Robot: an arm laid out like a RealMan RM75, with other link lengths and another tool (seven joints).
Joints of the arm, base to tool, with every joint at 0 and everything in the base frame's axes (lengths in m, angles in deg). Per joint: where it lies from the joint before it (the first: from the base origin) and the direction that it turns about. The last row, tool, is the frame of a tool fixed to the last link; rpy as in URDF.
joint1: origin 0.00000 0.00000 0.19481 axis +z
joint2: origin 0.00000 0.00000 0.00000 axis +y
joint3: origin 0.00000 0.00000 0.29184 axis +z
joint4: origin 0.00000 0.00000 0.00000 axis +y
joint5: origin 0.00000 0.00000 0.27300 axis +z
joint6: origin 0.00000 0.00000 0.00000 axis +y
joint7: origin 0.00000 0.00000 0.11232 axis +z
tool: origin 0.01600 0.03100 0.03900 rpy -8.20 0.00 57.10
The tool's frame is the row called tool.
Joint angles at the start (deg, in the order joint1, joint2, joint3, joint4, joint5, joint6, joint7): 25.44 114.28 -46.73 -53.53 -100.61 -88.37 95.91
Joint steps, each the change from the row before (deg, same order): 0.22 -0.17 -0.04 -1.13 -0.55 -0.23 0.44; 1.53 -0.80 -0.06 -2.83 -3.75 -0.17 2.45; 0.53 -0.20 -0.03 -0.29 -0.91 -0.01 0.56; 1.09 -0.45 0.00 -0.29 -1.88 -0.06 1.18; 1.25 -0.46 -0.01 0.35 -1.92 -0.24 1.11; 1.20 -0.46 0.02 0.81 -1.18 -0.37 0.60; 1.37 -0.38 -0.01 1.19 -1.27 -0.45 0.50; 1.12 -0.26 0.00 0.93 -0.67 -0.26 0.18; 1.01 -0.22 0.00 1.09 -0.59 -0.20 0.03; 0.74 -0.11 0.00 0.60 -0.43 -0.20 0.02
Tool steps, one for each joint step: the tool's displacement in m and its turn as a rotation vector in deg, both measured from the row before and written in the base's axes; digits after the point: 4 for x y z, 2 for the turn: -0.0034 0.0017 0.0040 0.08 -0.93 0.63; -0.0093 0.0089 0.0107 -0.64 -4.19 0.47; -0.0022 0.0026 0.0014 -0.29 -0.87 -0.01; -0.0036 0.0049 0.0026 -0.69 -1.64 -0.28; -0.0030 0.0046 0.0007 -1.14 -1.42 -0.46; -0.0029 0.0040 0.0000 -1.09 -0.76 -0.12; -0.0032 0.0039 -0.0019 -1.43 -0.67 -0.12; -0.0036 0.0036 -0.0014 -0.89 -0.31 0.21; -0.0026 0.0030 -0.0022 -0.89 -0.22 0.13; -0.0027 0.0021 -0.0014 -0.61 -0.19 0.25
